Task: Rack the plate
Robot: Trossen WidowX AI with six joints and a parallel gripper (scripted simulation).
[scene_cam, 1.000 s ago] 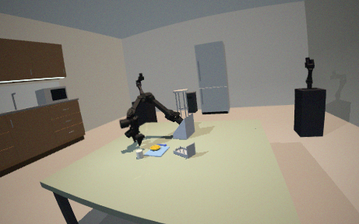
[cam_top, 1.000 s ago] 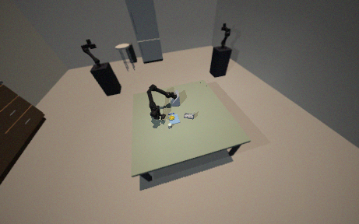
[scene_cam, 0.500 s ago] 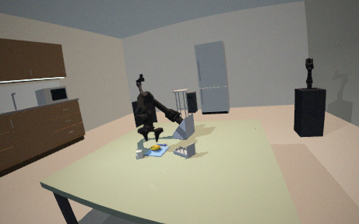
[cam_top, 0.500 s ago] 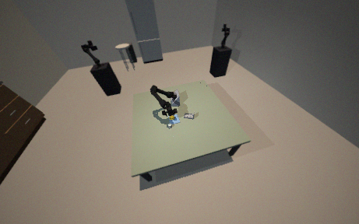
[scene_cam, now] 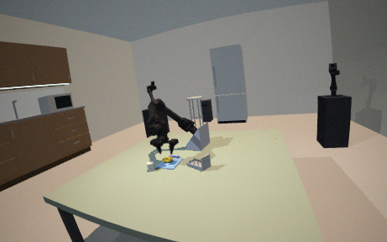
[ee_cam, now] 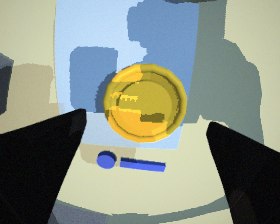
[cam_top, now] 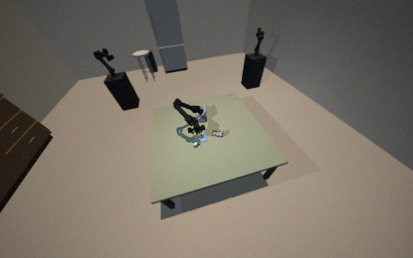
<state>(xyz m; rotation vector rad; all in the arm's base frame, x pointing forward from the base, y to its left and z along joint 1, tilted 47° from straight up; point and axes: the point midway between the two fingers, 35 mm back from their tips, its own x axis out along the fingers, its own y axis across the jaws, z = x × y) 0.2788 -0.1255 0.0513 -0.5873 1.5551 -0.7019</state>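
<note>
The grey dish rack lies 230 mm to the left of my gripper tip, 30 mm below it and 30 mm ahead of it. Also, from my gripper tip: white cup (120 mm ahead, 50 mm to the right, 30 mm below).
</note>
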